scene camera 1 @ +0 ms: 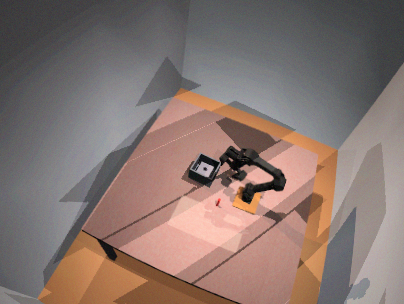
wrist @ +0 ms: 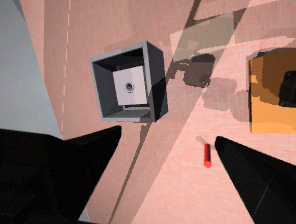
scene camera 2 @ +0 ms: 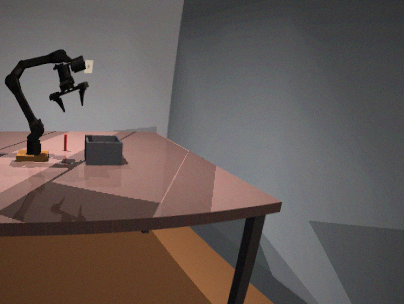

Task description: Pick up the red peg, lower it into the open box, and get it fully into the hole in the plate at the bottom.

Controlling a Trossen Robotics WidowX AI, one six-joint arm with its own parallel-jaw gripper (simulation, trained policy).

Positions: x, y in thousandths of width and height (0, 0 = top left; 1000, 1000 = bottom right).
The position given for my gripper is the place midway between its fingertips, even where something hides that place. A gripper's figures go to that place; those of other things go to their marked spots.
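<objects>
My gripper (wrist: 566, 605) is 12 cm from the lens. You'd also see a dark grey box (wrist: 488, 239) and a plate (wrist: 444, 391), and the marked spots on the dark grey box and the plate are 12 cm apart. The dark grey box is 26 cm from the lens, and the plate is 34 cm from the lens.
</objects>
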